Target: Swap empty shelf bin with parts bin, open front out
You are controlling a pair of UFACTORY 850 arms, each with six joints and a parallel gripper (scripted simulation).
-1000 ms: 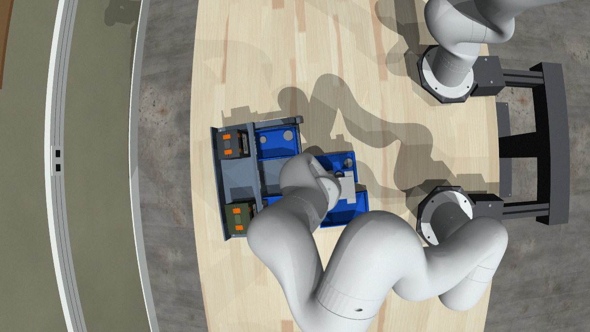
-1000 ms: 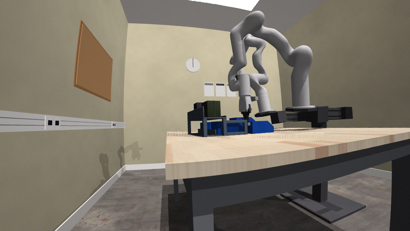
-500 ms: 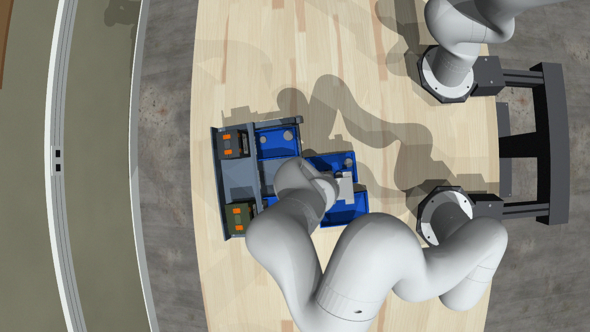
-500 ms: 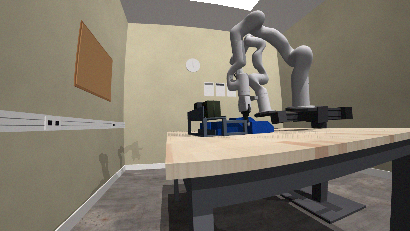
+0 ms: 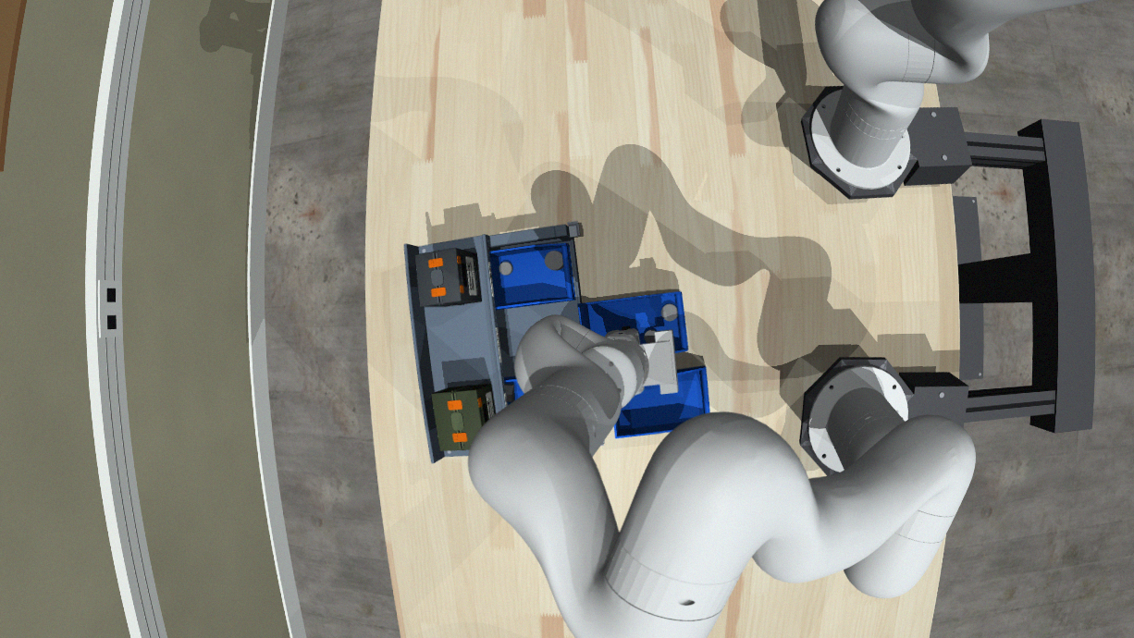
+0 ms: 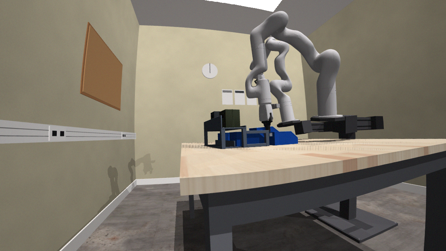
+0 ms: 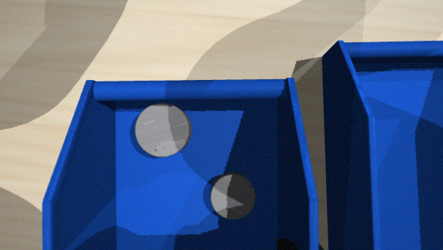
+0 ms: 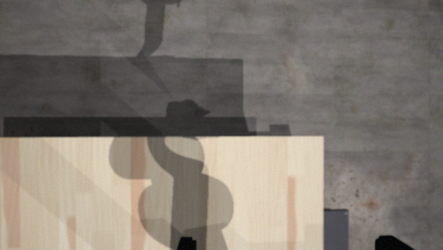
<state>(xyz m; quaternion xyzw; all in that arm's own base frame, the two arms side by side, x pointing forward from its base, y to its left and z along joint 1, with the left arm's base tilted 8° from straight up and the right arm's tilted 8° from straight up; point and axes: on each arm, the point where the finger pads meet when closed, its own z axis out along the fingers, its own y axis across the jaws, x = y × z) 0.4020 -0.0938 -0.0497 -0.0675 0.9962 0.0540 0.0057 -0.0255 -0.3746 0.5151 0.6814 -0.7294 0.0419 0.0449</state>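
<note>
The square grey part is 140 mm ahead of my left hand, 80 mm below it and 70 mm to the left of it. Round my left hand: grey shelf: 220 mm ahead, 30 mm below, 10 mm to the right.
</note>
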